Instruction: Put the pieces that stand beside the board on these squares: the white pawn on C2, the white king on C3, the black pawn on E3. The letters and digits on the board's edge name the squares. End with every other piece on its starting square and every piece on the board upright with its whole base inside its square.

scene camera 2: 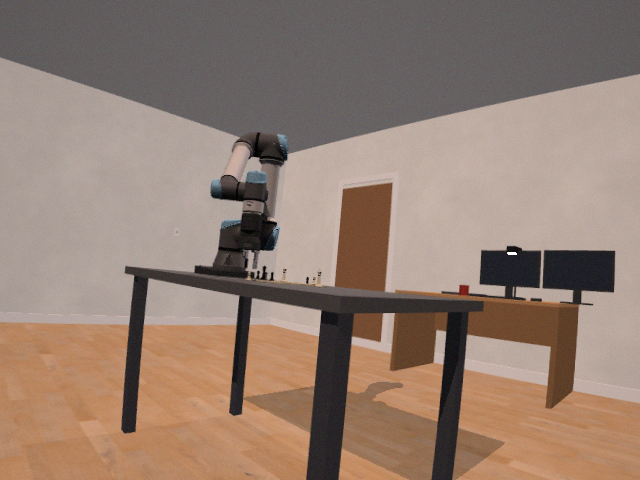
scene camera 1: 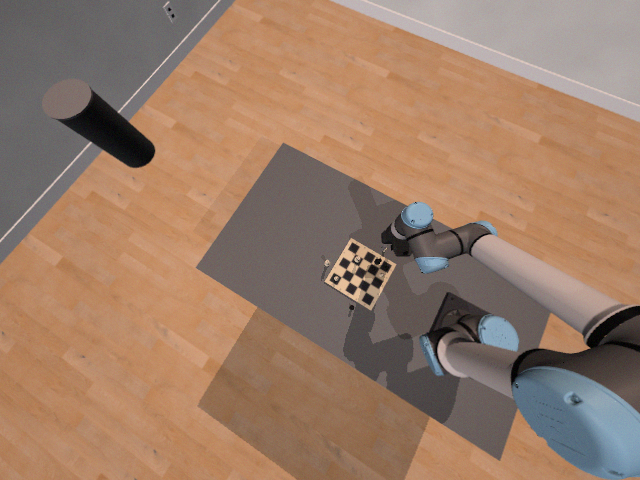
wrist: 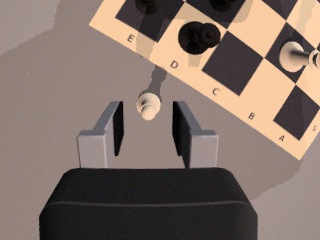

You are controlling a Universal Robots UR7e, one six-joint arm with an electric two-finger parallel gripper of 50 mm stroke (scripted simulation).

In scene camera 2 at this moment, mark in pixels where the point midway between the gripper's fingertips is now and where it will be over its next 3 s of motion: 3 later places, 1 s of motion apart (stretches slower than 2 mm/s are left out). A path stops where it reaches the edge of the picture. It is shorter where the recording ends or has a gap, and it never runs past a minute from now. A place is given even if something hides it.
My gripper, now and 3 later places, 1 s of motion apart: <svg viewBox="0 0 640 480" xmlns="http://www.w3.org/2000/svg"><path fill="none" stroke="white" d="M249 268L249 272L249 277L251 250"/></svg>
